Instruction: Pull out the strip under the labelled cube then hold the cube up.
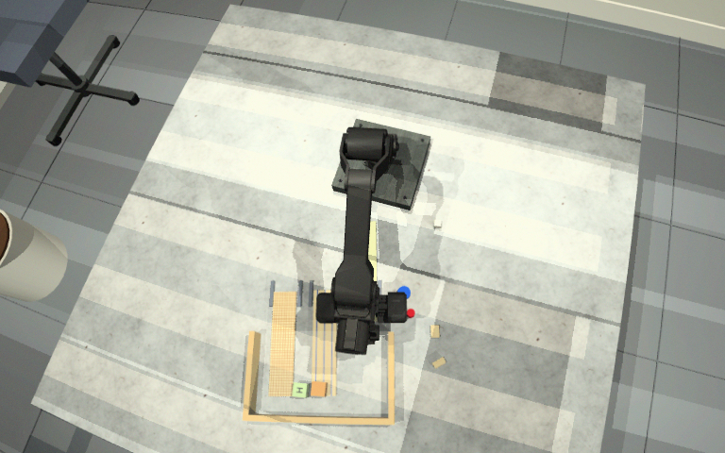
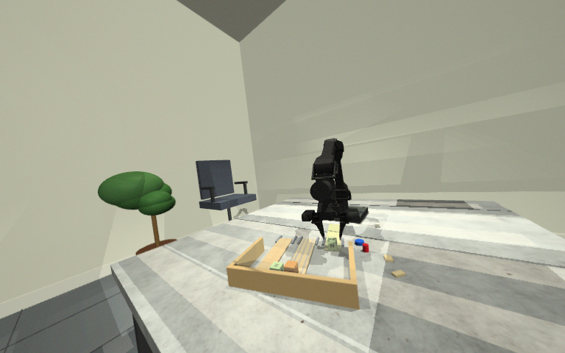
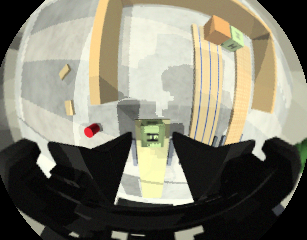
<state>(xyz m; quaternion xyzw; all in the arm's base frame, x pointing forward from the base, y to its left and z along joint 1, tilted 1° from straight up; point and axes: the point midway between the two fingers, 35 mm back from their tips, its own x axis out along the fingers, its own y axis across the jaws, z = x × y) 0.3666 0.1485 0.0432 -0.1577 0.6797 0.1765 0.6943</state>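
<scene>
The pale yellow strip lies 10 cm behind my gripper tip, 5 cm to the right of it and 3 cm below it. Also, from my gripper tip: red cylinder (5 cm behind, 9 cm to the left, 3 cm below); then blue disc (9 cm behind, 5 cm to the left, 3 cm below).
</scene>
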